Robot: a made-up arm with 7 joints.
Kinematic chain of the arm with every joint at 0, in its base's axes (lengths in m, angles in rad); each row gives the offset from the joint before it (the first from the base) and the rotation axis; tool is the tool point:
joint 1: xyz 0 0 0.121 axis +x
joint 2: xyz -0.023 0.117 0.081 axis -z
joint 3: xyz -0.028 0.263 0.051 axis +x
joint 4: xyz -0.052 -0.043 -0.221 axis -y
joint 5: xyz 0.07 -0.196 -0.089 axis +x
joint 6: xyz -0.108 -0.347 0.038 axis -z
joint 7: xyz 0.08 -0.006 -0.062 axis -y
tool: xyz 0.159 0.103 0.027
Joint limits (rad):
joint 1: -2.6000..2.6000
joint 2: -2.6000..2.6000
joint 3: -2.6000..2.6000
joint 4: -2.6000..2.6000
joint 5: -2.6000..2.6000
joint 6: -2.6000..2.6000
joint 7: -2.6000..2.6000
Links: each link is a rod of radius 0.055 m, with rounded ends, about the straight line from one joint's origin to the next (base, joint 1, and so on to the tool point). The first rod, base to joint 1, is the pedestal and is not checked.
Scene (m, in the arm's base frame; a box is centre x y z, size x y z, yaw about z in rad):
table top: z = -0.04
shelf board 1: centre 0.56 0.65 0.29 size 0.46 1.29 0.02 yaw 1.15
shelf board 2: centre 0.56 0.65 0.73 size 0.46 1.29 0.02 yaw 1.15
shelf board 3: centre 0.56 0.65 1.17 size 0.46 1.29 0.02 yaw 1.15
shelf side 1: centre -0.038 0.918 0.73 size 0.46 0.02 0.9 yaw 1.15
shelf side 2: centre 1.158 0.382 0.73 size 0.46 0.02 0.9 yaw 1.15
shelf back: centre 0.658 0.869 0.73 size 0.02 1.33 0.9 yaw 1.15
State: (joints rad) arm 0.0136 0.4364 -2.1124 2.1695 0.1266 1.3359 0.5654
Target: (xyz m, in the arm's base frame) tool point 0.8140 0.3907 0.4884
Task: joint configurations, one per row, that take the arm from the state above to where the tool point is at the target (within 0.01 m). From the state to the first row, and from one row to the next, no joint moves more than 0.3 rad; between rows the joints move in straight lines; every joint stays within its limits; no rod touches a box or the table.
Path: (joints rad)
1: 0.2700 0.6548 -2.0545 2.0585 0.2230 1.3700 0.6282
2: 0.5265 0.8733 -1.9966 1.9476 0.3194 1.4041 0.6910
3: 0.3689 0.9306 -2.0568 1.9495 0.5717 1.3027 0.6179
4: 0.2114 0.9879 -2.1170 1.9514 0.8241 1.2014 0.5448
5: 0.0538 1.0453 -2.1772 1.9533 1.0765 1.1000 0.4718
6: -0.1037 1.1026 -2.2374 1.9552 1.3289 0.9986 0.3987
7: -0.0842 1.0615 -2.3830 2.0469 1.0958 1.1171 0.4018
8: -0.0648 1.0205 -2.5287 2.1386 0.8627 1.2356 0.4050

